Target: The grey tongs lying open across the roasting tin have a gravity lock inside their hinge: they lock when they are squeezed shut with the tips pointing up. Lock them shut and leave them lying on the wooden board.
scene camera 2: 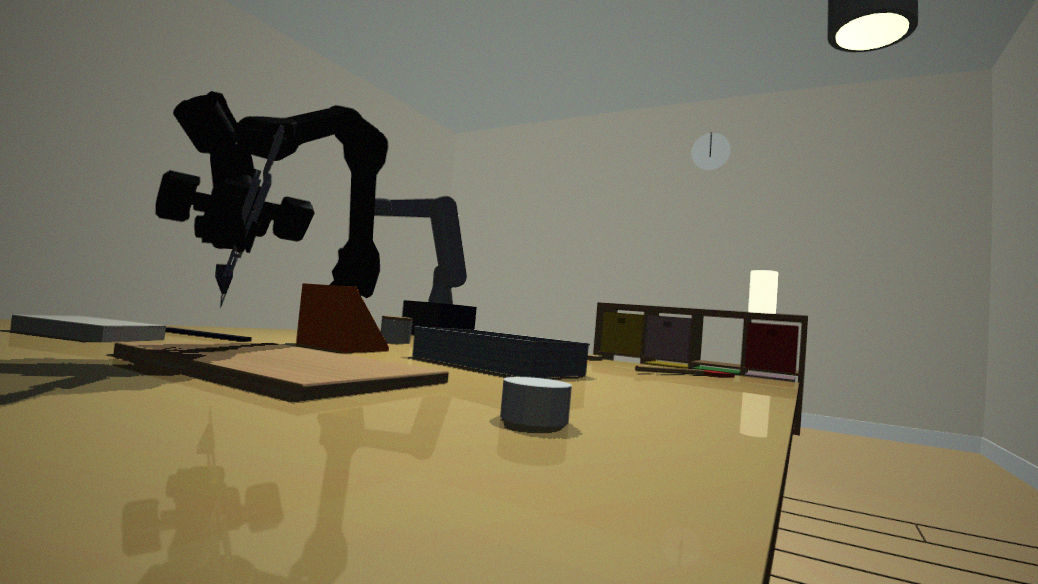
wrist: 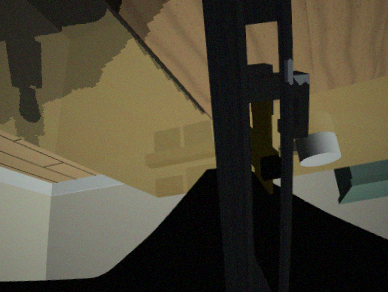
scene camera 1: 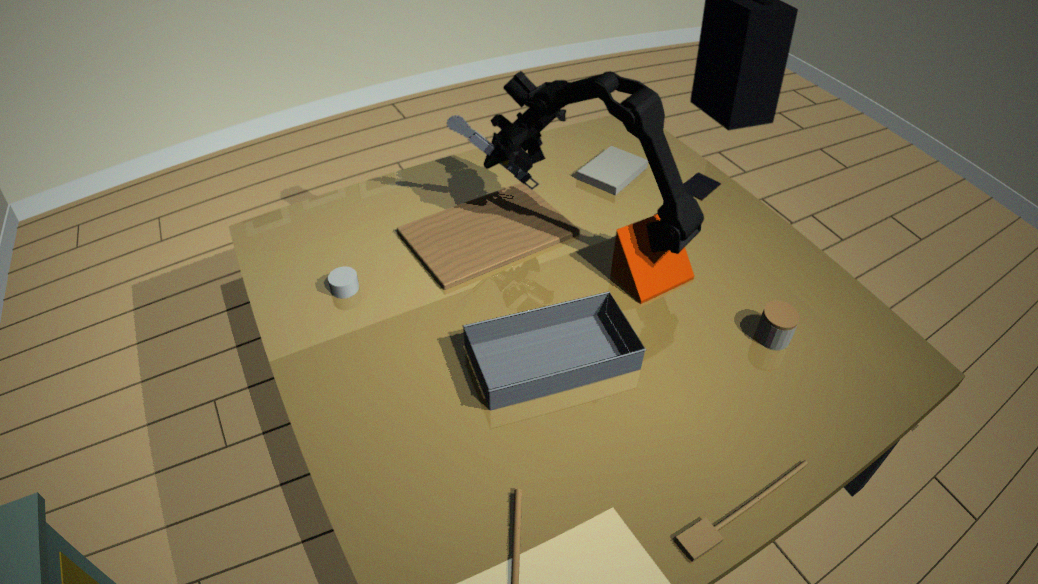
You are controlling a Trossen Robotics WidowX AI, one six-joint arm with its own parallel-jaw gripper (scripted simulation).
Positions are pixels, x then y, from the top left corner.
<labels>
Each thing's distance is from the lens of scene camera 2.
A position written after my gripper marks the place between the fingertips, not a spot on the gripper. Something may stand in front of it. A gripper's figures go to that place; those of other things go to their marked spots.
my gripper (scene camera 2: 246, 249): 70 cm
brown-topped cylinder (scene camera 2: 397, 330): 134 cm
wooden board (scene camera 2: 298, 373): 57 cm
grey roasting tin (scene camera 2: 523, 356): 81 cm
The marked spots on the wooden board and the brown-topped cylinder are 78 cm apart.
</labels>
